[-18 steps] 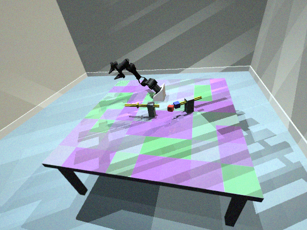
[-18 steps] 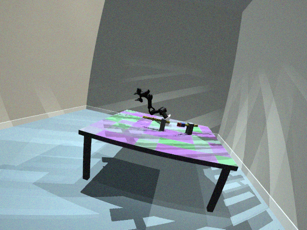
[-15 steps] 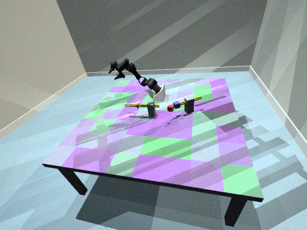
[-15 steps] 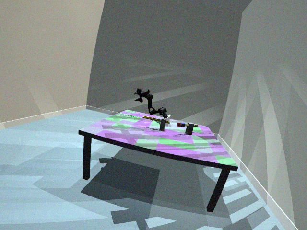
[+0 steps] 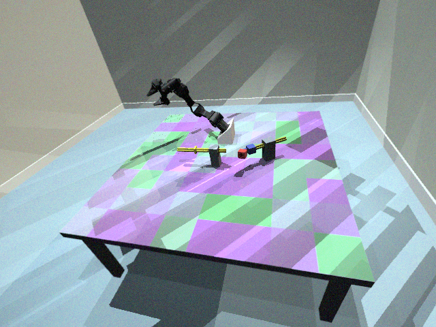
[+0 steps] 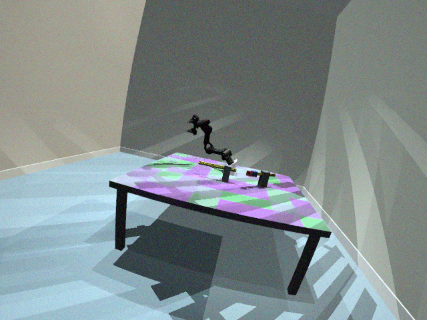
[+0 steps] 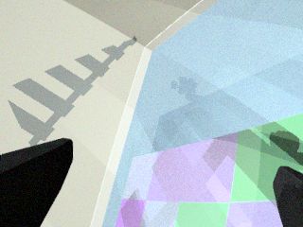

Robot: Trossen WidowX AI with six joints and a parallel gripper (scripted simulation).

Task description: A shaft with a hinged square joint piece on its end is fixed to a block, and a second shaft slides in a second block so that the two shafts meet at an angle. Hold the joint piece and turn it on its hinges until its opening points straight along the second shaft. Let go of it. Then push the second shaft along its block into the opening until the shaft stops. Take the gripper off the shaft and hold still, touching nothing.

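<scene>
Right now the joint piece is 610 mm to the left of my gripper tip, 240 mm below it and 140 mm ahead of it.
</scene>
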